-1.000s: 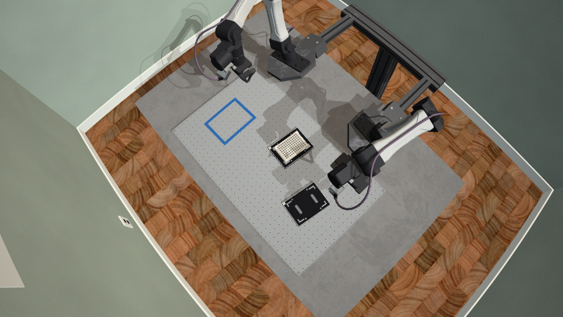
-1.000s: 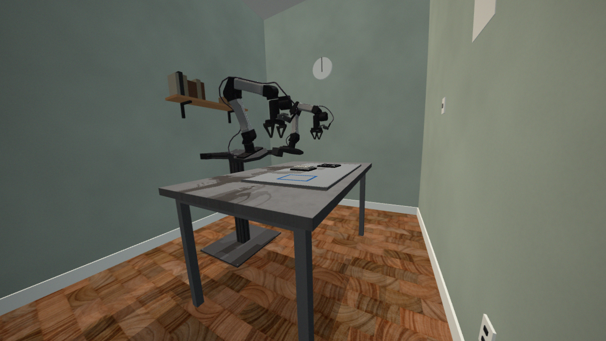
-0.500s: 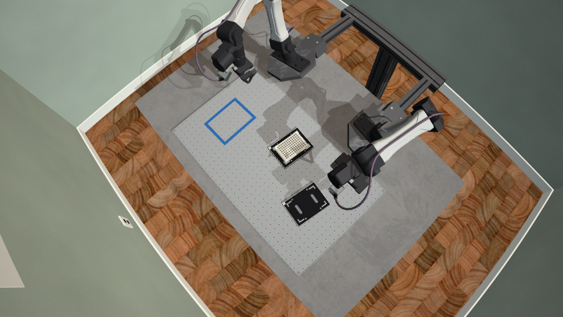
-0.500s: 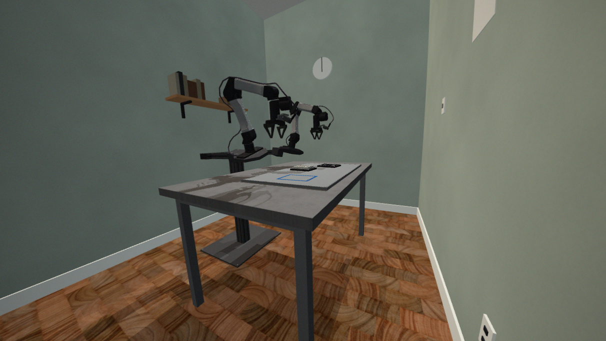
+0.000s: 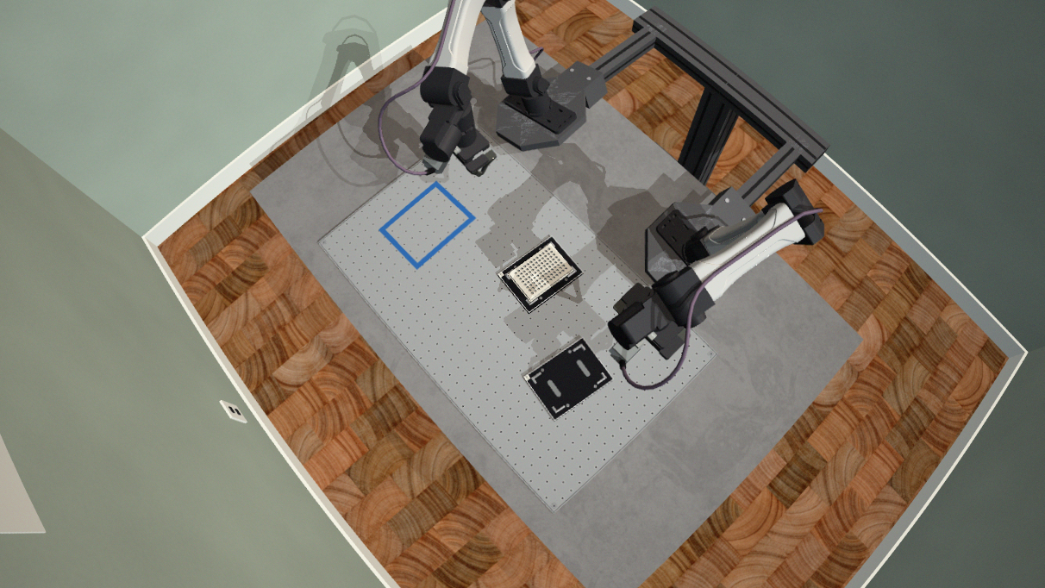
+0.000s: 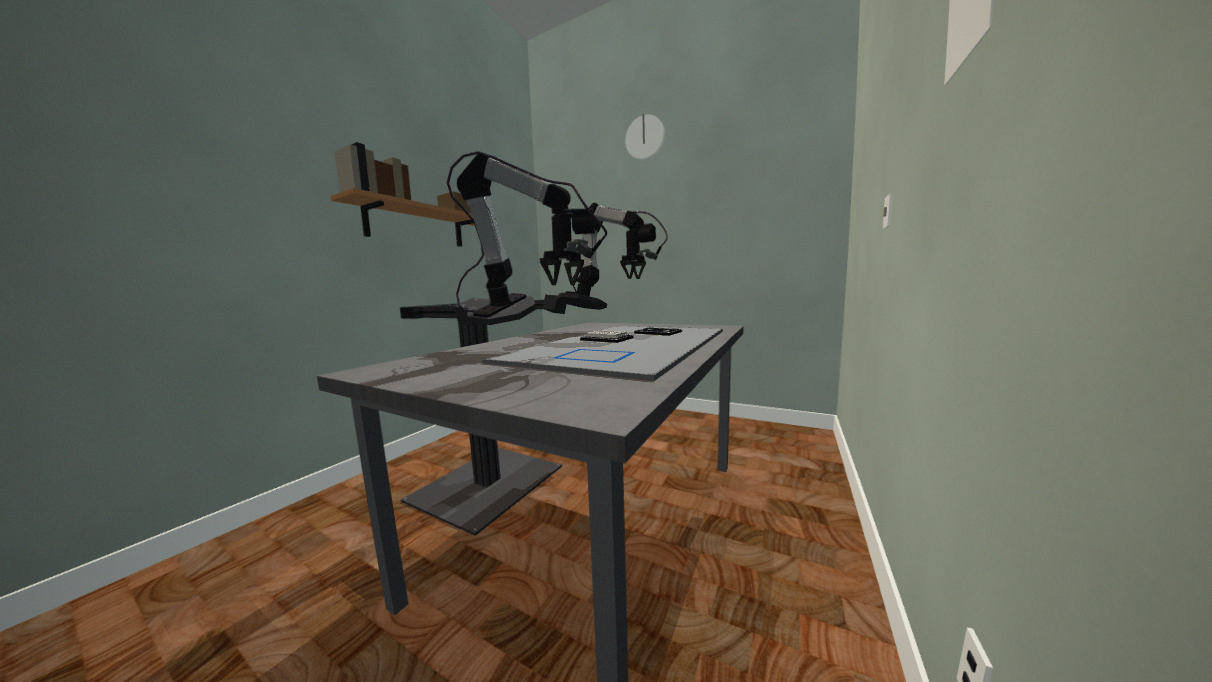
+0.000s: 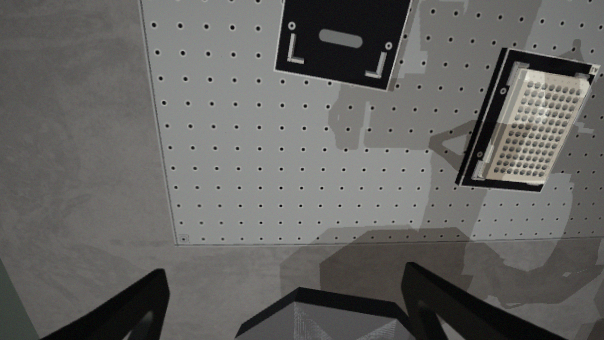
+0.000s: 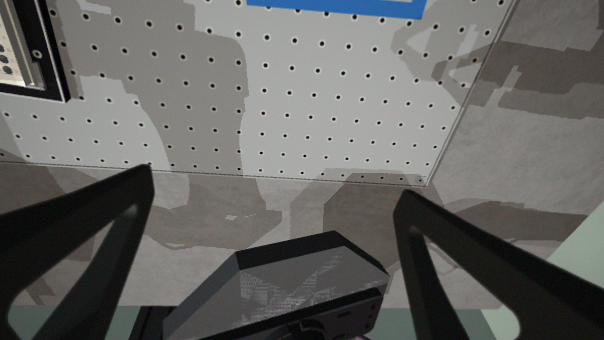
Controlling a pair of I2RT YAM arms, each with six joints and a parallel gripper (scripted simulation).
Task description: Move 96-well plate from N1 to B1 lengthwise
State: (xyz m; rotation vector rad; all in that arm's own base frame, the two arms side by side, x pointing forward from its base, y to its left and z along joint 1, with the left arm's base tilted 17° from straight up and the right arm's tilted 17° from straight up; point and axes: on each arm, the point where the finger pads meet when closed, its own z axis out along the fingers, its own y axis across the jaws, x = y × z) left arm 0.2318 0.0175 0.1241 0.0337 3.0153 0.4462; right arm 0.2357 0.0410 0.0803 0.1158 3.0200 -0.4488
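My right gripper is now 25 cm to the right of the cream 96-well plate, 19 cm above it and 1 cm short of it. Also, from my right hand: A1 label: 20 cm below, 19 cm to the left, 8 cm ahead.
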